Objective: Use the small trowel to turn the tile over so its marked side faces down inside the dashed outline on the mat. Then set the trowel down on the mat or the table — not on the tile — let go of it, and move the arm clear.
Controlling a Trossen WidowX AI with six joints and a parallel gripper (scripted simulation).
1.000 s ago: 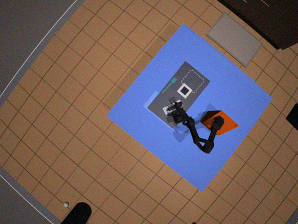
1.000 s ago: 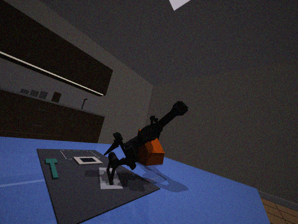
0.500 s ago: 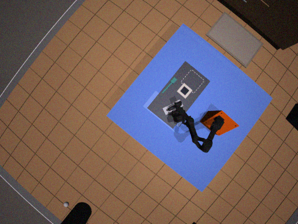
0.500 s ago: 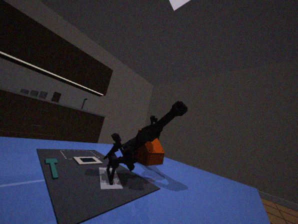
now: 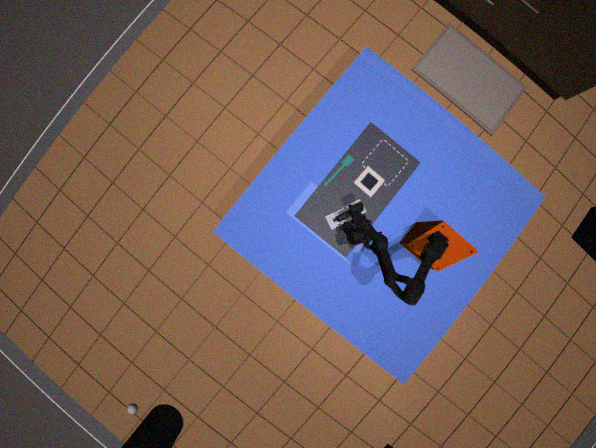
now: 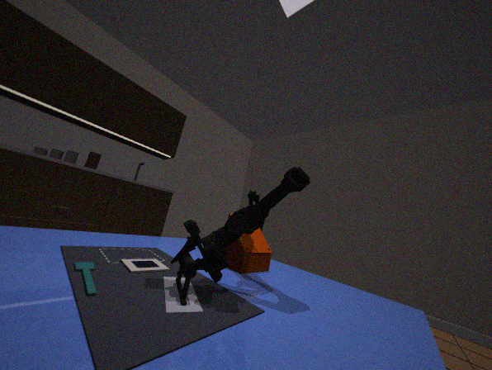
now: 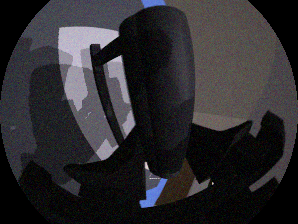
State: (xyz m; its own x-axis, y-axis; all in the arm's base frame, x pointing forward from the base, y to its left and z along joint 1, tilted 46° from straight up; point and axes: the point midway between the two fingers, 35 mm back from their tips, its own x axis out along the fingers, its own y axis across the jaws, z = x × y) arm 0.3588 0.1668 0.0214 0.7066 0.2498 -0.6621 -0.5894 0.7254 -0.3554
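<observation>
Now: gripper tip 12 cm to the left of the dark mat, 7 cm above it and 2 cm short of it. Also, from my gripper tip: teal T-shaped trowel: 16 cm ahead, 14 cm to the right, 4 cm below; then tile: 18 cm to the right, 4 cm below.
</observation>
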